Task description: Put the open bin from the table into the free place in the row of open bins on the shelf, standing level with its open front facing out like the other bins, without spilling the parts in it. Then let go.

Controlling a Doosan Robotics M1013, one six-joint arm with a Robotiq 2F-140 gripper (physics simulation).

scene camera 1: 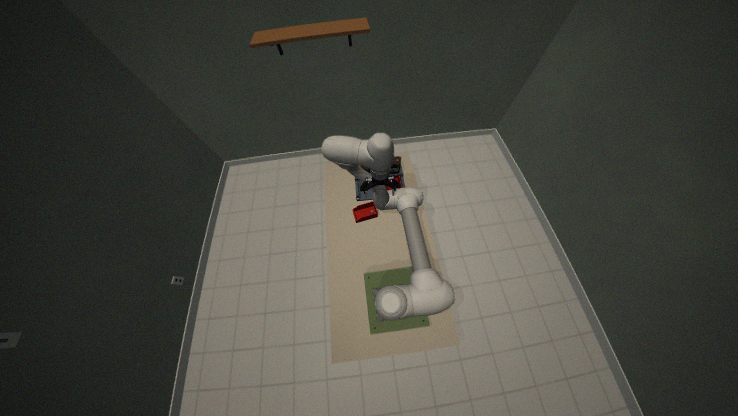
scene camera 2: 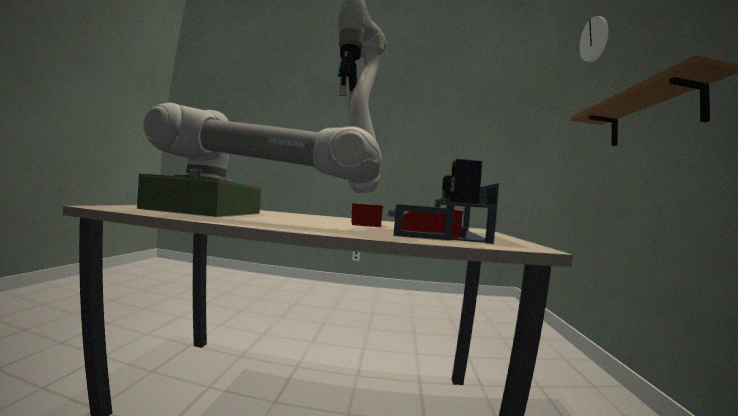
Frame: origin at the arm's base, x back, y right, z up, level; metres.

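Seen in the pictures: gripper, fingertip midpoint: (scene camera 1: 379,194) (scene camera 2: 347,102).
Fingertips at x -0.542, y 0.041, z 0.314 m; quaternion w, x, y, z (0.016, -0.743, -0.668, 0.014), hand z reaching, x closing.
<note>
A point is followed by its place in that frame.
The red open bin (scene camera 1: 364,212) {x -0.647, y -0.051, z -0.110 m} (scene camera 2: 366,214) {x -0.638, y 0.037, z -0.073 m} stands upright on the table (scene camera 1: 351,248) {x -0.388, y -0.186, z -0.113 m} (scene camera 2: 310,235) {x -0.530, y 0.405, z -0.116 m}, apart from the shelf. Small parts show inside it in scene camera 1. The grey shelf (scene camera 1: 361,195) {x -0.798, y -0.050, z -0.107 m} (scene camera 2: 490,223) {x -0.980, y 0.307, z -0.059 m} holds red bins (scene camera 1: 397,181) {x -0.873, y 0.263, z -0.108 m} (scene camera 2: 423,222) {x -0.806, y 0.265, z -0.072 m} at its lower level; the arm and gripper hide part of the row, so its free place cannot be made out fully. My gripper (scene camera 1: 380,188) {x -0.542, y 0.041, z 0.314 m} (scene camera 2: 347,94) {x -0.542, y 0.041, z 0.314 m} is open and empty, pointing down, high above the table. In scene camera 1 it overlaps the shelf.
Black items (scene camera 2: 466,180) {x -0.914, y 0.272, z 0.052 m} stand on top of the shelf. The arm's green base block (scene camera 1: 374,322) {x 0.087, y -0.107, z -0.003 m} (scene camera 2: 178,195) {x -0.023, y 0.201, z -0.055 m} is at the other end of the table. The arm's elbow (scene camera 2: 348,152) {x -0.595, y 0.339, z 0.092 m} hangs above the table near the red bin. A wooden wall shelf (scene camera 1: 310,32) (scene camera 2: 651,87) is mounted high on the wall.
</note>
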